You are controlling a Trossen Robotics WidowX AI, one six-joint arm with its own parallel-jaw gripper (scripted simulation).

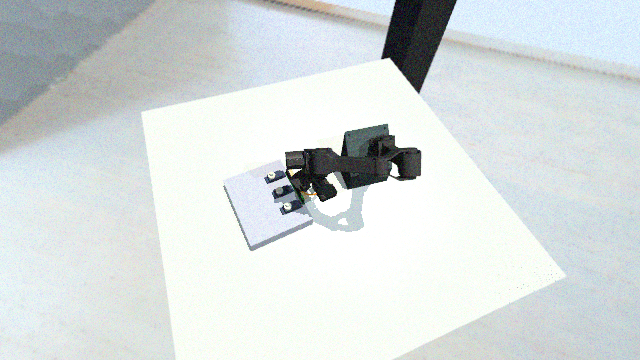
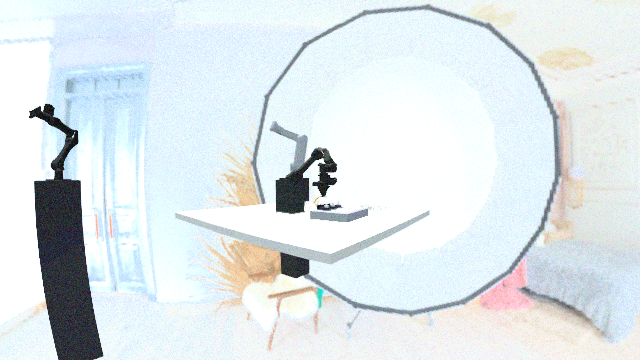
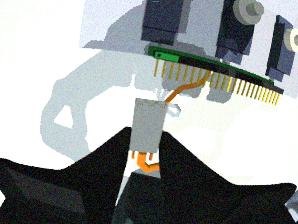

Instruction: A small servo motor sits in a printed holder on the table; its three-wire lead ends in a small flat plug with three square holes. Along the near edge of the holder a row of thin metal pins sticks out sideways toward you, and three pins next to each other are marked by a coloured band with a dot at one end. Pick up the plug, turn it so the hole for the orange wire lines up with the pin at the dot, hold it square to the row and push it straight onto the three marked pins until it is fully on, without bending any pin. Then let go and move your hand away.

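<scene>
I see my gripper [image 1: 315, 189] here, and I can find the gripper [image 3: 145, 135] in another image as well.
</scene>
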